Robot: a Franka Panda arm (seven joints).
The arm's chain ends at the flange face. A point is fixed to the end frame.
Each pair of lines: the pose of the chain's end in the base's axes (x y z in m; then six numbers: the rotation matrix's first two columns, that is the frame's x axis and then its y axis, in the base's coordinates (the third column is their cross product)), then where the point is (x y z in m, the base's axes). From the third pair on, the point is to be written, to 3 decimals.
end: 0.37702 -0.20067 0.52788 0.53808 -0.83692 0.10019 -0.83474 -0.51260 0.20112
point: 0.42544 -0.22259 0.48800
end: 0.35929 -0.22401 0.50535 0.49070 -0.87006 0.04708 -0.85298 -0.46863 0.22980
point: 0.40419 -0.24745 0.46235
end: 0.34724 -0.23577 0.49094 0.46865 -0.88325 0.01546 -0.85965 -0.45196 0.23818
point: 0.391 -0.259 0.446
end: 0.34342 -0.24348 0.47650 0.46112 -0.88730 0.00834 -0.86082 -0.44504 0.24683
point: 0.386 -0.267 0.431
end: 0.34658 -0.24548 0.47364 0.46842 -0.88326 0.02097 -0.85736 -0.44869 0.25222
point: 0.389 -0.270 0.429
